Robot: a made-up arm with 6 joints. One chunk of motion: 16 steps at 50 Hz.
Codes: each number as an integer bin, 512 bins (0 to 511) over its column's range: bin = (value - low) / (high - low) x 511, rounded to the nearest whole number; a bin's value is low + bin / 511 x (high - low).
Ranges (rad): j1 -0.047..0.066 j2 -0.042..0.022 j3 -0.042..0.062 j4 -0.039..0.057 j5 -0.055..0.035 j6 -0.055..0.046
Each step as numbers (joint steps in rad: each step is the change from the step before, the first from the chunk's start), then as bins.
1 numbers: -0.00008 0.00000 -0.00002 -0.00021 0.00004 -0.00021
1 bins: 212 335 206 206 313 277
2 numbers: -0.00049 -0.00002 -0.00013 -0.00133 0.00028 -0.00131
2 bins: 210 335 206 201 314 272
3 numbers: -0.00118 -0.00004 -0.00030 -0.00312 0.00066 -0.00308
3 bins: 207 335 205 191 316 263
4 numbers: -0.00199 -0.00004 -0.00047 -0.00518 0.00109 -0.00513
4 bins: 204 335 204 180 318 252
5 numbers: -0.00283 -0.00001 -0.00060 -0.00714 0.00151 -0.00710
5 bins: 200 335 203 170 321 242
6 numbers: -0.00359 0.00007 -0.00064 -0.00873 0.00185 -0.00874
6 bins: 196 336 203 161 323 234
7 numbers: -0.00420 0.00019 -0.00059 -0.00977 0.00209 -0.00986
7 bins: 194 337 203 156 324 228
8 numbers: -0.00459 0.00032 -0.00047 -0.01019 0.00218 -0.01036
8 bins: 192 338 204 153 325 226
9 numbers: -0.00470 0.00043 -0.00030 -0.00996 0.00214 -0.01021
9 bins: 191 339 205 155 324 227
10 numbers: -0.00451 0.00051 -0.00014 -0.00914 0.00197 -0.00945
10 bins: 192 339 206 159 323 230
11 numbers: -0.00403 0.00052 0.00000 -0.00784 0.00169 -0.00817
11 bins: 194 339 206 166 322 237
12 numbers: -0.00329 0.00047 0.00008 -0.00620 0.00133 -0.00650
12 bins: 198 339 207 175 320 245
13 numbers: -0.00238 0.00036 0.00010 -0.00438 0.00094 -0.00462
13 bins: 202 338 207 184 318 255
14 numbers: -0.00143 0.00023 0.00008 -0.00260 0.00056 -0.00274
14 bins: 206 337 207 194 315 264
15 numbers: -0.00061 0.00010 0.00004 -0.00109 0.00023 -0.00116
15 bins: 210 336 207 202 314 272
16 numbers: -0.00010 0.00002 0.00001 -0.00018 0.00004 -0.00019
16 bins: 212 336 206 207 313 277
